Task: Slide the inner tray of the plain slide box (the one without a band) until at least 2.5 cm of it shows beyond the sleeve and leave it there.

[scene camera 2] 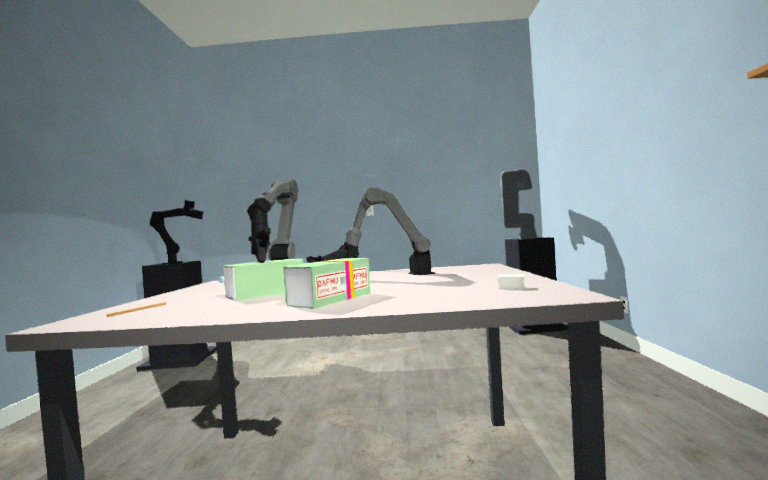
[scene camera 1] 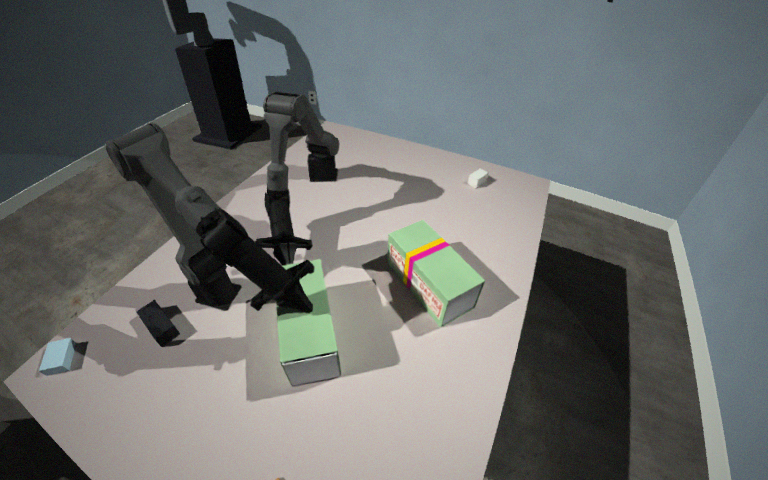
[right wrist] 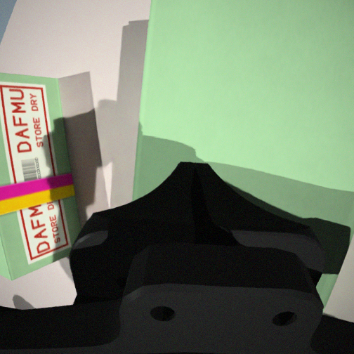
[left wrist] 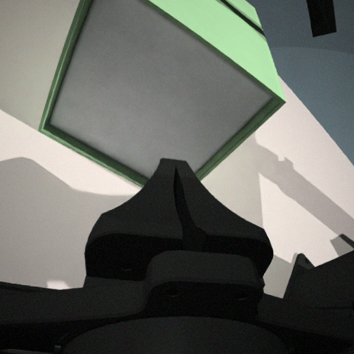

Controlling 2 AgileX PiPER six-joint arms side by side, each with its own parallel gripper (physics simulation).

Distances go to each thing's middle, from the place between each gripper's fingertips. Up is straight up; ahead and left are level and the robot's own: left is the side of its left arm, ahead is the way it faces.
The black block [scene camera 1: 159, 325] is 36 cm behind my right hand, 13 cm to the right of it and 9 cm below it. Round my right hand: light blue block [scene camera 1: 58, 356] (52 cm behind, 31 cm to the right, 10 cm below).
My left hand is 23 cm past the black block, 24 cm to the left of it and 3 cm above it. The rest, counted from my left hand: light blue block 40 cm behind, 42 cm to the right, 4 cm below.
